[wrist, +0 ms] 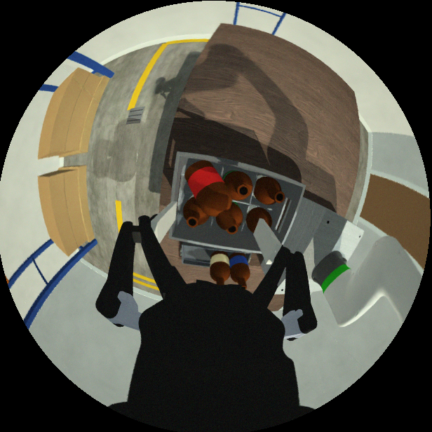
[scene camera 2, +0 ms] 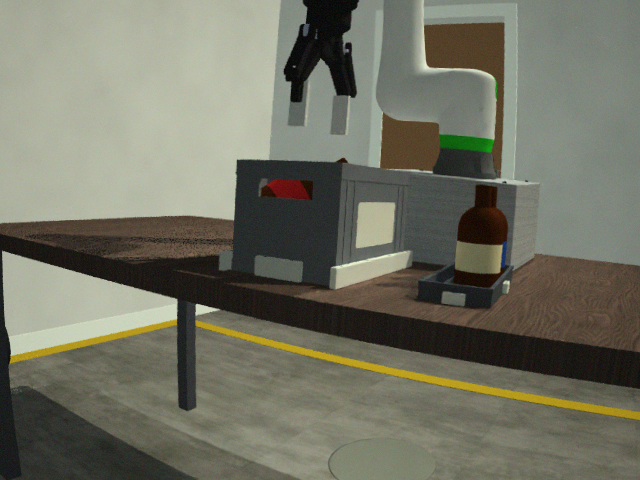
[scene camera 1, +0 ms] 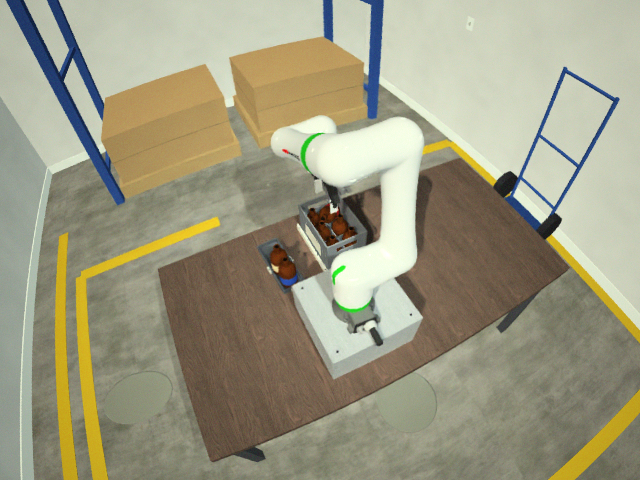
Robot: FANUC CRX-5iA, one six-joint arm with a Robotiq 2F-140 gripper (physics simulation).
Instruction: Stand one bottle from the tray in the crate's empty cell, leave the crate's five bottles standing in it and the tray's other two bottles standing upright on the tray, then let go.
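Places are measured from the arm's base along level axes (x ahead, y right, z down), in metres.
Pixels of known places: gripper, fingertip midpoint: [scene camera 2: 319, 130] [scene camera 1: 326, 201]; arm's base at its link origin: [scene camera 2: 464, 176] [scene camera 1: 353, 305].
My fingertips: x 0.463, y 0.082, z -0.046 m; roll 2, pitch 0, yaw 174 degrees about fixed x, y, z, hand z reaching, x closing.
Note:
Ahead of a thing's pixels: the offset from my fingertips to its top centre. "spot": to the spot under its first point. Level surfaces: height alone.
My gripper [scene camera 1: 333, 207] [scene camera 2: 318, 129] [wrist: 217, 218] is open and empty above the grey crate @(dy +0.005, dx -0.044, dz +0.055 m) [scene camera 2: 284, 227] [wrist: 215, 241]. In the wrist view, a red-label bottle @(dy +0.010, dx +0.011, dz +0.041 m) [wrist: 206, 182] [scene camera 2: 289, 189] leans steeply in the crate's far left corner, its neck over neighbouring bottles. Several other brown bottles stand in the cells, among them one [wrist: 269, 190] at the far right and one [wrist: 259, 219] partly behind a fingertip. A cream-label bottle @(dy -0.253, dx -0.092, dz +0.070 m) [scene camera 1: 277, 255] [scene camera 2: 478, 256] [wrist: 220, 272] and a blue-label bottle @(dy -0.240, dx -0.166, dz +0.070 m) [scene camera 1: 287, 271] [wrist: 240, 272] stand upright on the small tray @(spot: dy -0.240, dx +0.065, dz +0.217 m) [scene camera 2: 429, 290] [wrist: 189, 255].
The crate and tray stand near each other on the brown table @(dz +0.230 m) [scene camera 1: 242, 330] [scene camera 2: 578, 289]. The arm's grey pedestal [scene camera 1: 356, 356] [scene camera 2: 434, 222] is beside both. A low white rail @(dy -0.094, dx -0.054, dz +0.200 m) [scene camera 2: 369, 269] runs along the crate's tray side. Cardboard boxes [scene camera 1: 165, 113] and a blue hand truck [scene camera 1: 559, 135] are beyond the table.

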